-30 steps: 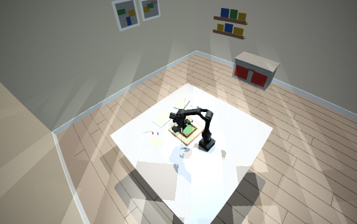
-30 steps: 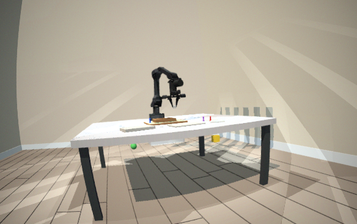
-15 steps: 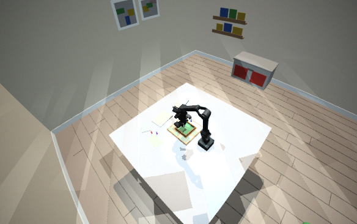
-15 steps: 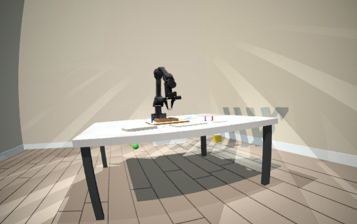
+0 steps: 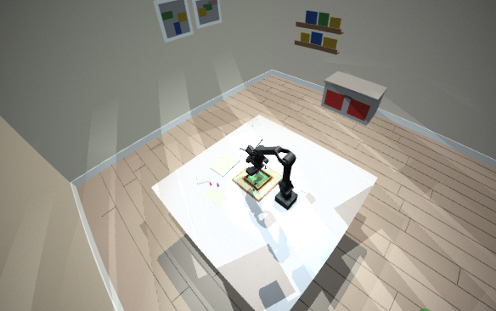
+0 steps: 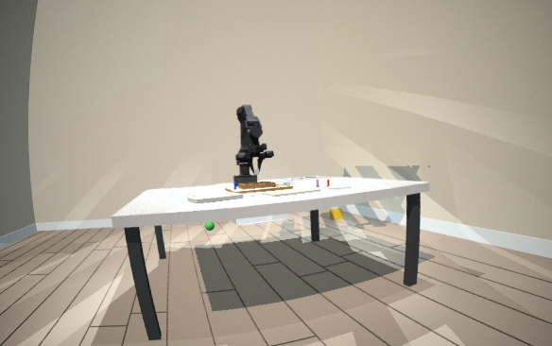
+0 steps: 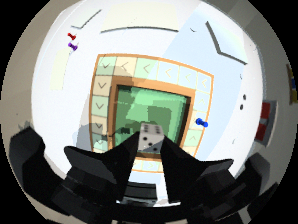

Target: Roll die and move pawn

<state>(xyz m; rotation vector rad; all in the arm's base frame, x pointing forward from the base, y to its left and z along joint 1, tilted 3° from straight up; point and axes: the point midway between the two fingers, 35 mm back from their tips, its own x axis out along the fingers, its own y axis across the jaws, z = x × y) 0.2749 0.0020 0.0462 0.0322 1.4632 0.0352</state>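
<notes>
Now: the blue pawn 10 mm ahead of my gripper tip, 120 mm to the right of it and 60 mm below it. The rest, counted from my gripper tip: red pawn (220 mm ahead, 280 mm to the left, 70 mm below); then white die (right at my gripper tip); then purple pawn (170 mm ahead, 250 mm to the left, 70 mm below).
</notes>
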